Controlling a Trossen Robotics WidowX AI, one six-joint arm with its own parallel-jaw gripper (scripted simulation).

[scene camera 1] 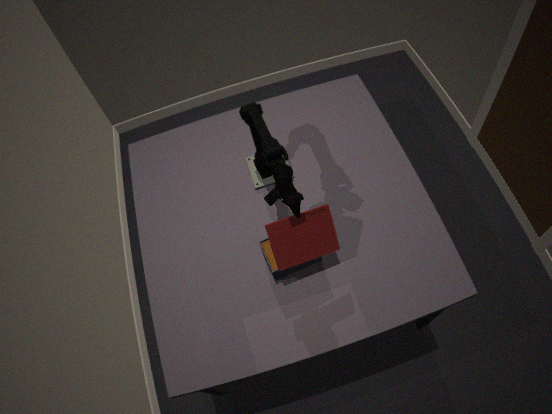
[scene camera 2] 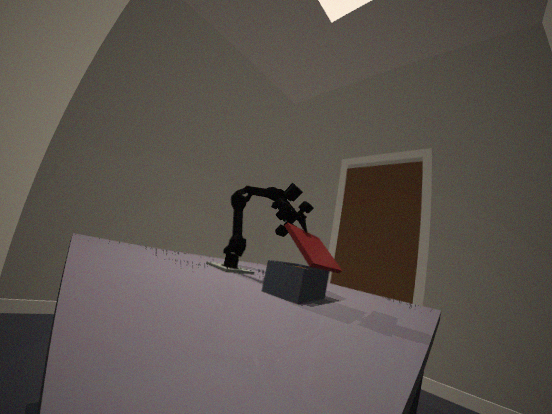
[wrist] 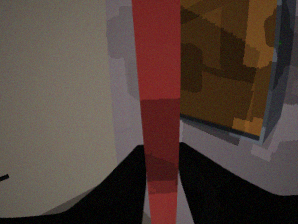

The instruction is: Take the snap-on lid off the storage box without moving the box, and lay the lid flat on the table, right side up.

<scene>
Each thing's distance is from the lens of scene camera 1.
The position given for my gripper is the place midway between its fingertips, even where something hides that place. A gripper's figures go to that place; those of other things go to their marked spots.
my gripper (scene camera 1: 297, 216): 151 cm
red lid (scene camera 1: 294, 241): 152 cm
</scene>
